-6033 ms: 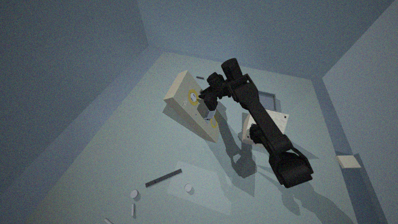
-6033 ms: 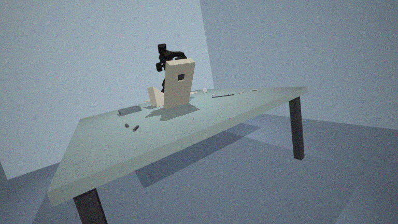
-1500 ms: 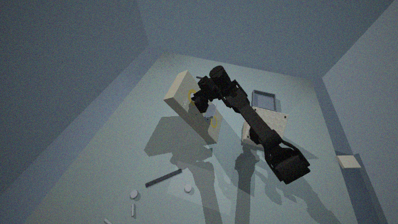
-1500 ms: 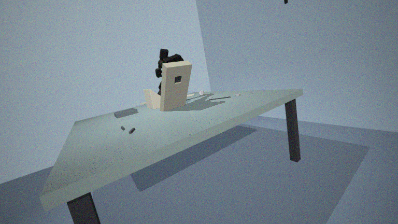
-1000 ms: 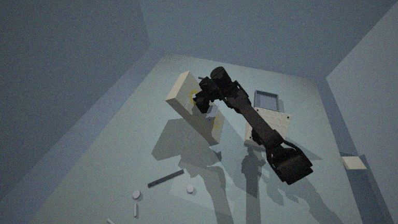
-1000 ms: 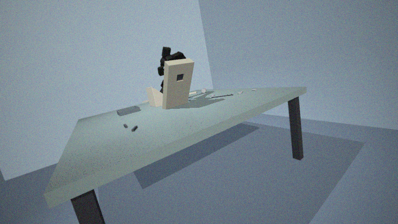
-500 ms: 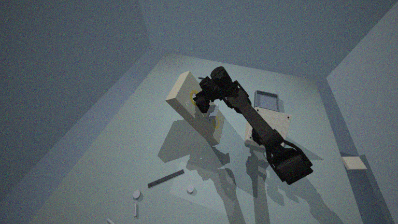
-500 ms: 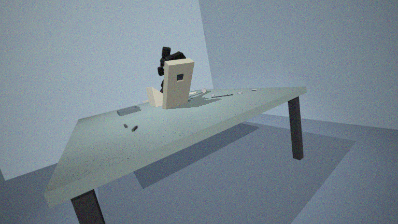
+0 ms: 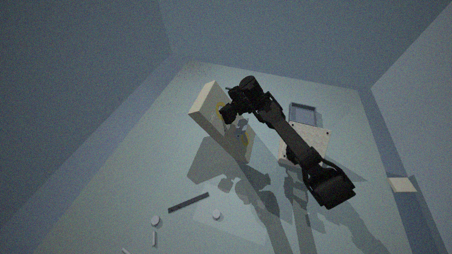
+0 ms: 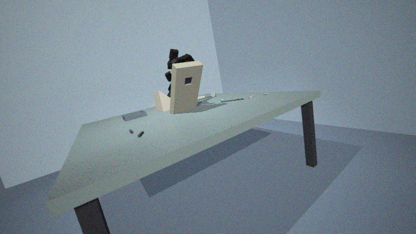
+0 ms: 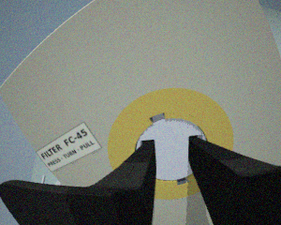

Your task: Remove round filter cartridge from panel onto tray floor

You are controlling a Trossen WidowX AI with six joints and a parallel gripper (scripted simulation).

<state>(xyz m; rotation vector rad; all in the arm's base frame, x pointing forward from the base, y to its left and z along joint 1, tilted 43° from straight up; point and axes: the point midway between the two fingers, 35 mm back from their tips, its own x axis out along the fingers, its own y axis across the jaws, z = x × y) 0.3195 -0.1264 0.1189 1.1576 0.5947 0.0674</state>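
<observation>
The round filter cartridge is 1 cm below my gripper tip and 1 cm ahead of it. Round my gripper tip: beige service panel: 8 cm below, 4 cm behind; grey tray: 43 cm behind, 27 cm to the right, 22 cm below.
</observation>
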